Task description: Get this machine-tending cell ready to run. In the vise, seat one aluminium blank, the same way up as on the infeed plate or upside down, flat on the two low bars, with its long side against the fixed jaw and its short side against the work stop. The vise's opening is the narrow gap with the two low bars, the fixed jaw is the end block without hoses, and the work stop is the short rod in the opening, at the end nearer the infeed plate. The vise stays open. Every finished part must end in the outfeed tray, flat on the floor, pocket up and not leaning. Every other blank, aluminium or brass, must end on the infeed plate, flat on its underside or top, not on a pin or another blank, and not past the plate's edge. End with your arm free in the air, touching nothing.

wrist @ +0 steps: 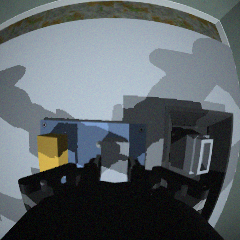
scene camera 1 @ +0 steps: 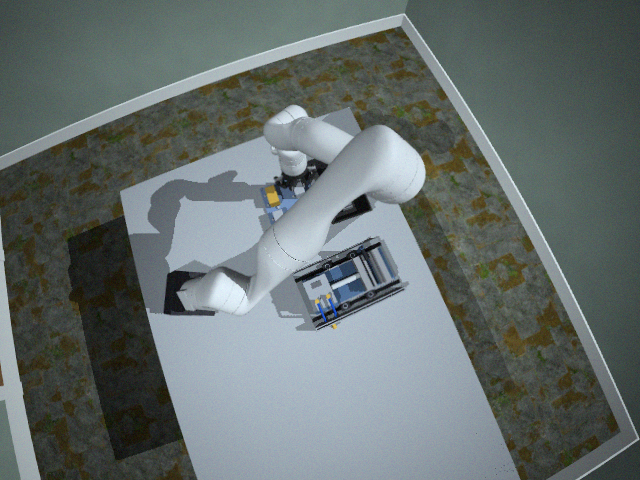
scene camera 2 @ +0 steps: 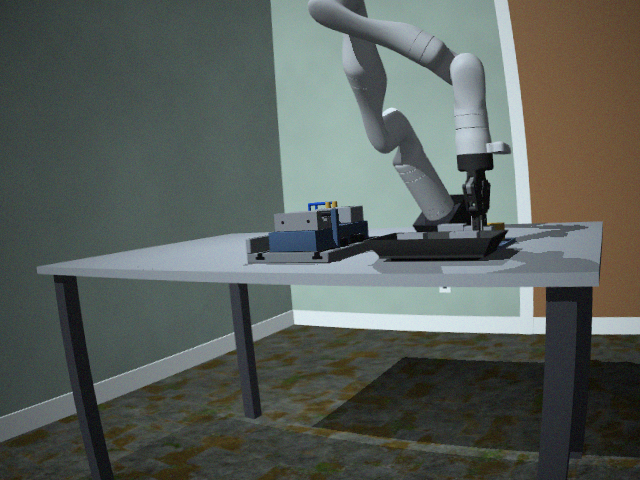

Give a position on a brass blank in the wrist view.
52,148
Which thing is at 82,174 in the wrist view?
The gripper.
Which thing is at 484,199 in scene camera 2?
The gripper.
